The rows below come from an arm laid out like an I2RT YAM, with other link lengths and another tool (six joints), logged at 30 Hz.
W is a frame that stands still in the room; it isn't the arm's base.
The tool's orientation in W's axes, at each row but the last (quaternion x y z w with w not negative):
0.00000, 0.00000, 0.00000, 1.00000
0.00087, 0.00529, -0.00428, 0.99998
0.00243, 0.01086, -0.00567, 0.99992
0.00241, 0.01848, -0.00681, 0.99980
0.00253, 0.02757, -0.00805, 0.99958
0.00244, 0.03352, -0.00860, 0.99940
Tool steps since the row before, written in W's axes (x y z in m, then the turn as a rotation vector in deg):
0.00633, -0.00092, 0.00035, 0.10, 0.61, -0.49
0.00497, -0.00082, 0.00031, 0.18, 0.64, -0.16
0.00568, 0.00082, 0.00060, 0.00, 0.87, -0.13
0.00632, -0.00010, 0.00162, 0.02, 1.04, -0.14
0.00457, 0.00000, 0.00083, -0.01, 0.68, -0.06
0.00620, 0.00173, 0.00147, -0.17, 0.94, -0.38
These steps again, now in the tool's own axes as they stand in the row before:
0.00633, -0.00092, 0.00035, 0.10, 0.61, -0.49
0.00497, -0.00078, 0.00036, 0.18, 0.64, -0.16
0.00566, 0.00089, 0.00072, -0.01, 0.87, -0.13
0.00626, -0.00001, 0.00185, 0.01, 1.04, -0.14
0.00452, 0.00008, 0.00108, -0.02, 0.68, -0.06
0.00606, 0.00184, 0.00187, -0.16, 0.94, -0.40

